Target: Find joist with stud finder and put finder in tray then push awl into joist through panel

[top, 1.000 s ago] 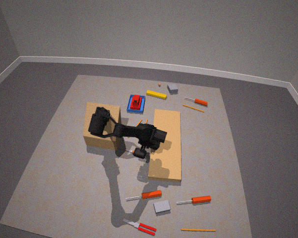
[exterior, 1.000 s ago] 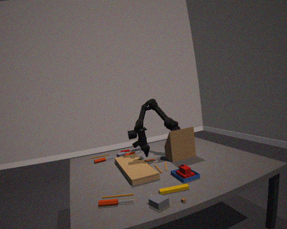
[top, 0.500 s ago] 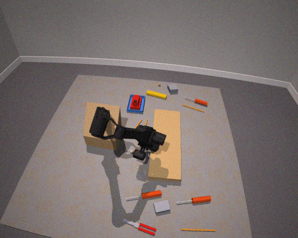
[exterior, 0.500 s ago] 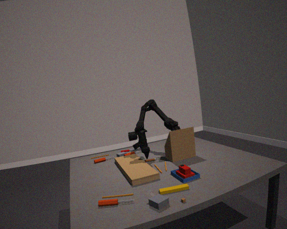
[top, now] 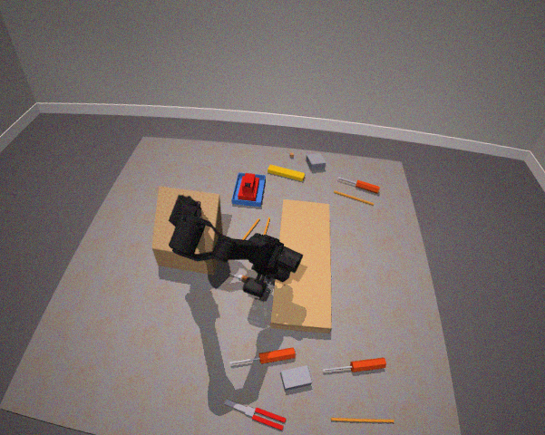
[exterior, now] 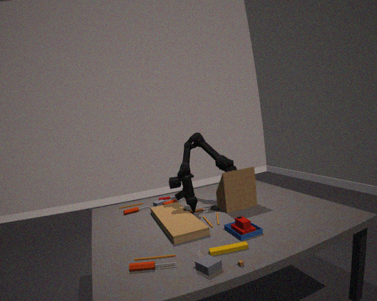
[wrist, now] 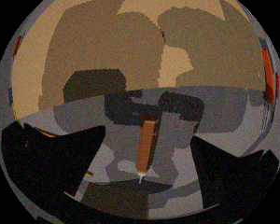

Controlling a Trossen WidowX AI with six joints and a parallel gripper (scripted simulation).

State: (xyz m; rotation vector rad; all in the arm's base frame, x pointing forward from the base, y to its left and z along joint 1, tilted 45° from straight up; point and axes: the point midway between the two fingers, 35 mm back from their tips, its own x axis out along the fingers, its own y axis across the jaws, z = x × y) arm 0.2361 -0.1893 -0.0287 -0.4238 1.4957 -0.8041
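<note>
Now: the awl 6 cm behind my gripper tip, 1 cm to the left of it and 1 cm below it. Round my gripper tip: blue tray 10 cm behind, 43 cm to the left; then red stud finder 10 cm behind, 42 cm to the left, 3 cm above; then yellow bar 4 cm ahead, 57 cm to the left, 1 cm below.
</note>
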